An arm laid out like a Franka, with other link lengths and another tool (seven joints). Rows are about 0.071 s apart.
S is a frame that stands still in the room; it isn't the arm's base.
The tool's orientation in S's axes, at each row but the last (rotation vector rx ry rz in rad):
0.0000 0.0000 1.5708
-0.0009 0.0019 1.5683
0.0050 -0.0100 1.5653
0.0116 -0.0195 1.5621
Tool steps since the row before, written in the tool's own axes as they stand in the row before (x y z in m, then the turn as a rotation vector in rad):
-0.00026 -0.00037 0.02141 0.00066 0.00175 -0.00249
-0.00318 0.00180 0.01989 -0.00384 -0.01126 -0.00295
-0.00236 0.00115 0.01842 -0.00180 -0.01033 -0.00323
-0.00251 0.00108 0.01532 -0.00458 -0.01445 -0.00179
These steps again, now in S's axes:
0.00037 -0.00026 0.02141 -0.00175 0.00066 -0.00249
-0.00180 -0.00314 0.01990 0.01125 -0.00387 -0.00295
-0.00122 -0.00253 0.01839 0.01033 -0.00183 -0.00321
-0.00118 -0.00280 0.01526 0.01442 -0.00467 -0.00181

